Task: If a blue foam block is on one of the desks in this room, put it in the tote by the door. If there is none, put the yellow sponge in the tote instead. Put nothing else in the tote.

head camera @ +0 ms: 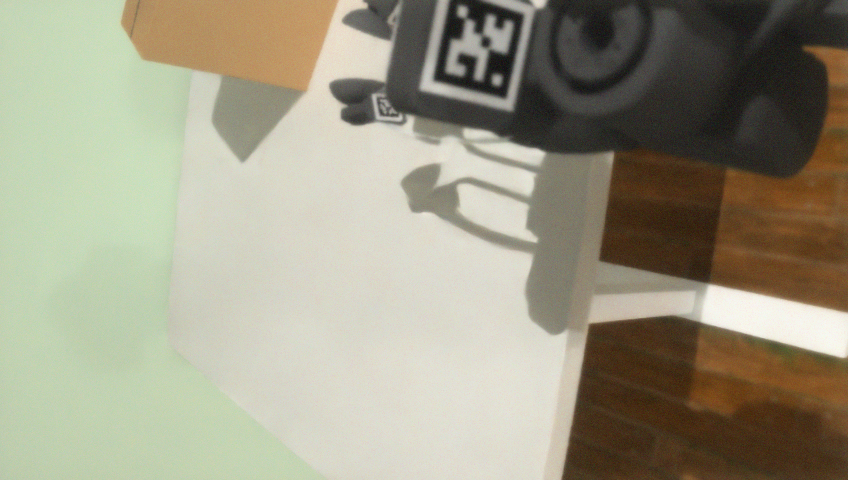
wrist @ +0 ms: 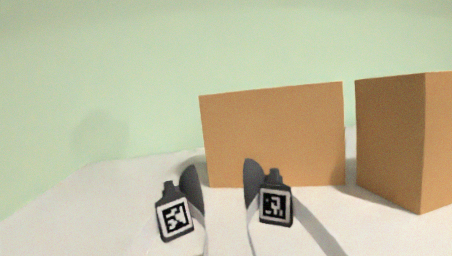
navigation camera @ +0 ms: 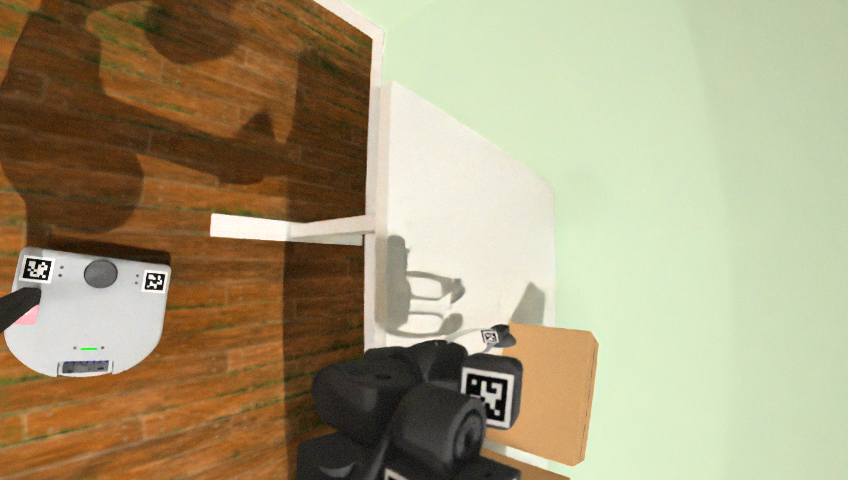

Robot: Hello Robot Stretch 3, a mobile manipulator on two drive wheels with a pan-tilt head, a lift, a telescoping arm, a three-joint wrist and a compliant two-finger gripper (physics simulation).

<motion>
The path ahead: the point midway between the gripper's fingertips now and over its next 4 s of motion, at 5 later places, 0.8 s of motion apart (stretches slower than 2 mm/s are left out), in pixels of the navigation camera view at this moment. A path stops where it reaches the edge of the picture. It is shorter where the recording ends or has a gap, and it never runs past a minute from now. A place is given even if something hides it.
My gripper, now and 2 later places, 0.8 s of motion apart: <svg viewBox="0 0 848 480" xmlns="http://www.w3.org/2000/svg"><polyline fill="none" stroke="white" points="505,354 455,265 424,130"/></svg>
</motion>
